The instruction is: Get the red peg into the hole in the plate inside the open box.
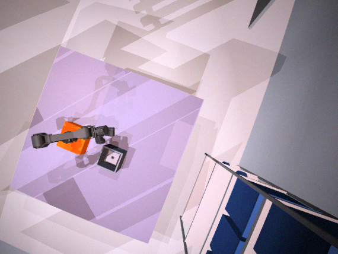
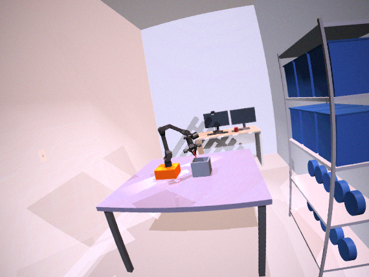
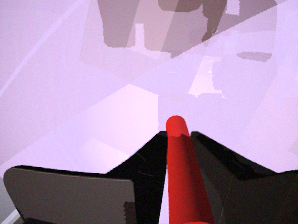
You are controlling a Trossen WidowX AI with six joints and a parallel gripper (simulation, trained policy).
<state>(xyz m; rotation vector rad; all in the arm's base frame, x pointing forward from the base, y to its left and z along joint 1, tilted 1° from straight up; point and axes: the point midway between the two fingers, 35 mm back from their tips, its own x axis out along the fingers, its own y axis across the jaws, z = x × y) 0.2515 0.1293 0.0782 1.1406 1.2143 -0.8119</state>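
Right now my gripper tip is 200 mm to the left of the pale plate, 80 mm above it and 70 mm short of it. Round my gripper tip: red peg (20 mm above).
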